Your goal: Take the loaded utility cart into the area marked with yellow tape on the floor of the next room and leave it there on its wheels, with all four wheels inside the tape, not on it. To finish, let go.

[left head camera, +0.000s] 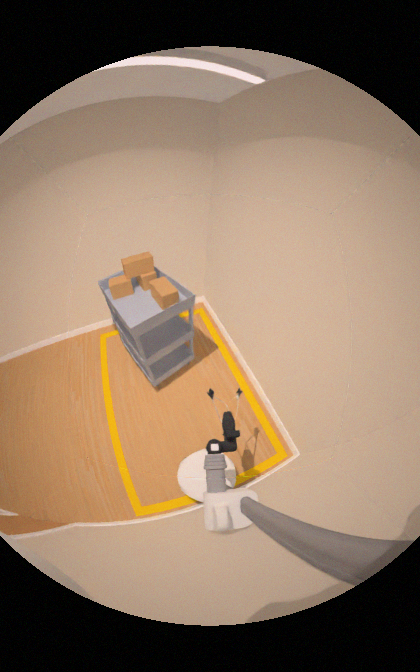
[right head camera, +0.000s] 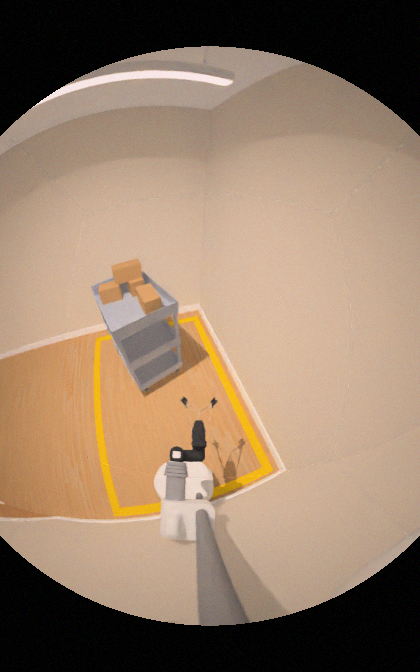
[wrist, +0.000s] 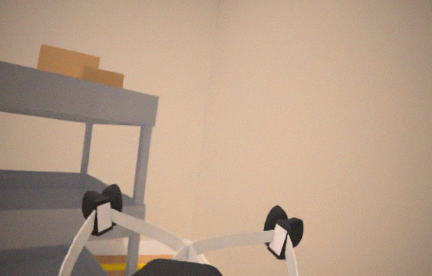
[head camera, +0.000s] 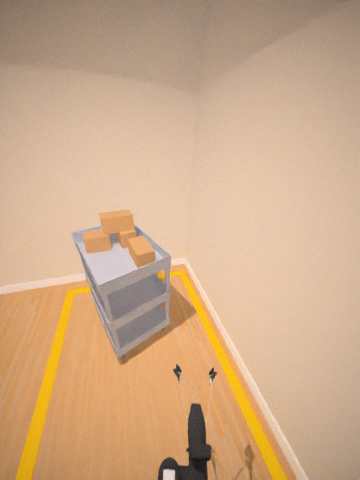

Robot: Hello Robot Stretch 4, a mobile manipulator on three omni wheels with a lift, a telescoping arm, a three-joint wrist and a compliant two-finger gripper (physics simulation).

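Frame: origin at the robot's base, x ahead, y left, z up, level; centimetres.
Seen in the pictures: gripper, fingertip midpoint: (wrist: 194,212) (head camera: 194,365).
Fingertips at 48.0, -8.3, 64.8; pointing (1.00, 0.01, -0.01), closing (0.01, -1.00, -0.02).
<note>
Offsets run from my fingertips to a thing's top centre, as dx, dy, dz. "*": to the spot under its first point. Level surfaces: height alone.
The grey utility cart @(* +37.8, +35.4, +12.6) (head camera: 135,278) (left head camera: 165,314) (right head camera: 147,321) (wrist: 100,102) stands upright, turned slightly, towards the far end of the area outlined by yellow tape (head camera: 53,360) (left head camera: 112,430) (right head camera: 100,430) (wrist: 120,267). Several cardboard boxes @(+57.6, +36.6, +23.6) (head camera: 141,251) (left head camera: 164,293) (right head camera: 148,298) @(+76.8, +57.8, +35.4) (wrist: 68,61) are on its top tray. Its near wheels show inside the tape in the head view; its far wheels are hidden behind the cart. My gripper (head camera: 195,373) (left head camera: 225,393) (right head camera: 199,401) (wrist: 194,212) is open and empty, in front of the cart and to its right, apart from it.
A beige wall (head camera: 280,225) (left head camera: 280,250) (right head camera: 270,260) (wrist: 320,125) runs close along the right tape strip and meets the far wall (head camera: 125,150) in a corner behind the cart. My round white base (left head camera: 192,475) (right head camera: 167,482) is at the near tape strip. Wooden floor @(dz -67.6) (head camera: 25,340) extends left of the tape.
</note>
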